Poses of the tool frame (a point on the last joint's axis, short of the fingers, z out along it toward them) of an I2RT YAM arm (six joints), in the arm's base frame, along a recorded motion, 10 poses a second.
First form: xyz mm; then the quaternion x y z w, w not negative.
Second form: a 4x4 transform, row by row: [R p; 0 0 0 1], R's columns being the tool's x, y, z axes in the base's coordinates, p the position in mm. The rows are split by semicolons. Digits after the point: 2 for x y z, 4 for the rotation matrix.
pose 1, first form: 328.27, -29.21, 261.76, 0.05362, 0.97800, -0.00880, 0.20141
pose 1, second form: -0.9131, 0.1084, 0.3930, 328.27; 0.1013, 0.9941, -0.0388, -29.21; -0.3949, 0.0044, -0.9187, 261.76; 0, 0, 0, 1
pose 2, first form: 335.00, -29.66, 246.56, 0.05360, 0.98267, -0.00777, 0.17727
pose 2, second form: -0.9314, 0.1081, 0.3476, 335.00; 0.1026, 0.9941, -0.0343, -29.66; -0.3492, 0.0037, -0.9370, 246.56; 0, 0, 0, 1
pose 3, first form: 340.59, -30.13, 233.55, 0.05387, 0.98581, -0.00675, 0.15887
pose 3, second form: -0.9437, 0.1084, 0.3125, 340.59; 0.1041, 0.9941, -0.0304, -30.13; -0.3140, 0.0038, -0.9494, 233.55; 0, 0, 0, 1
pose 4, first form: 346.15, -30.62, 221.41, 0.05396, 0.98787, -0.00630, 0.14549
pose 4, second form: -0.9518, 0.1084, 0.2868, 346.15; 0.1048, 0.9941, -0.0281, -30.62; -0.2881, 0.0033, -0.9576, 221.41; 0, 0, 0, 1
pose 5, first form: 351.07, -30.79, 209.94, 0.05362, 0.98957, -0.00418, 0.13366
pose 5, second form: -0.9585, 0.1072, 0.2641, 351.07; 0.1050, 0.9942, -0.0226, -30.79; -0.2650, 0.0061, -0.9642, 209.94; 0, 0, 0, 1
